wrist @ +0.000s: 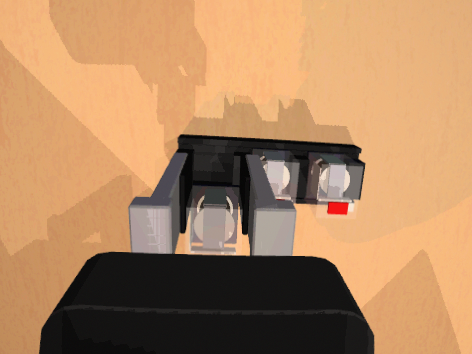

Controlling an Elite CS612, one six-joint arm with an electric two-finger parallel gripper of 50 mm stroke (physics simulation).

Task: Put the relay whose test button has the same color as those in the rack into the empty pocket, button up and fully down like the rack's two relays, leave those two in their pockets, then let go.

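Frame: origin at the arm's base, x ahead, y left, z up, level; centimetres.
Where they show: gripper, fingertip midpoint: [216, 178].
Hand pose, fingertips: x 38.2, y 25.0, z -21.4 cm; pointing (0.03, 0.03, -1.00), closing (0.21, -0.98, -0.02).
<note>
After its pixels a point has its place.
My gripper [216, 178] @[z -21.4, x 38.2, y 25.0 cm] is shut on a clear-cased relay [214, 225] @[z -18.3, x 37.3, y 24.7 cm], held between its two fingers. The held relay's test button is hidden by the gripper body. The black rack [270, 144] @[z -26.4, x 39.6, y 22.4 cm] lies just beyond the fingers. Its left pocket [216, 169] @[z -27.5, x 37.2, y 24.9 cm] is empty and shows between the fingertips, in line with the held relay. Two clear relays stand in the rack's other pockets: the middle relay [278, 175] @[z -23.1, x 38.7, y 22.1 cm], partly covered by the right finger, and the right relay [335, 180] @[z -23.1, x 39.1, y 19.2 cm], with a red test button [337, 208] @[z -22.9, x 37.8, y 18.7 cm] at its near side. How high the held relay is above the rack is hard to tell.
The wood-coloured table top [400, 100] @[z -27.8, x 44.0, y 15.1 cm] lies around the rack. Dark shadows fall across it at the upper left, left and lower right. The right finger is close to the middle relay. The black gripper body covers the bottom of the view.
</note>
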